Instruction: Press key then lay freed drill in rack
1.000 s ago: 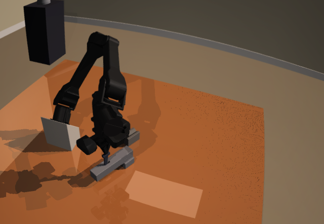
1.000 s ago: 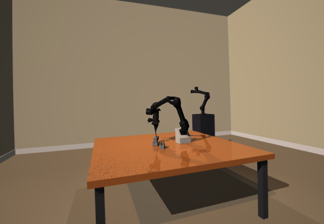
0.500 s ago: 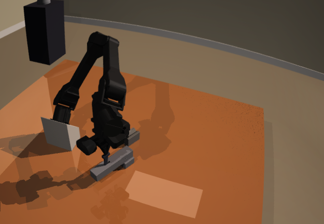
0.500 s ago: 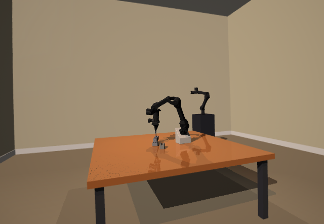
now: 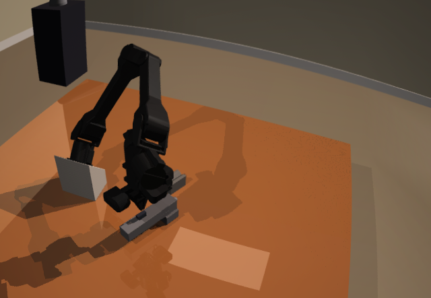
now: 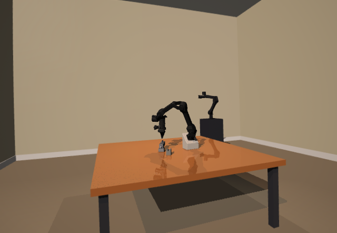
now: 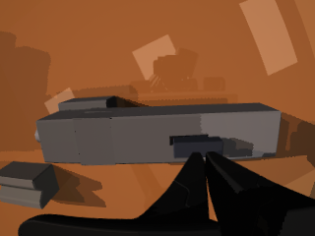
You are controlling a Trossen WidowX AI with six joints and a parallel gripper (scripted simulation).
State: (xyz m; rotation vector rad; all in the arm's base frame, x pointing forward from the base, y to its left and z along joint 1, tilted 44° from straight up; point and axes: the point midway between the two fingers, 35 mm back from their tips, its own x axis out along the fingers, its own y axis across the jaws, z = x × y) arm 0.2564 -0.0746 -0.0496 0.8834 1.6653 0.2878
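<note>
My gripper tip is 50 mm above the dark key. Round my gripper tip: grey housing (10 mm ahead, 30 mm to the left, 60 mm below); rack (10 mm ahead, 210 mm to the left, 80 mm below); drill (30 mm ahead, 60 mm to the left, 50 mm below).
</note>
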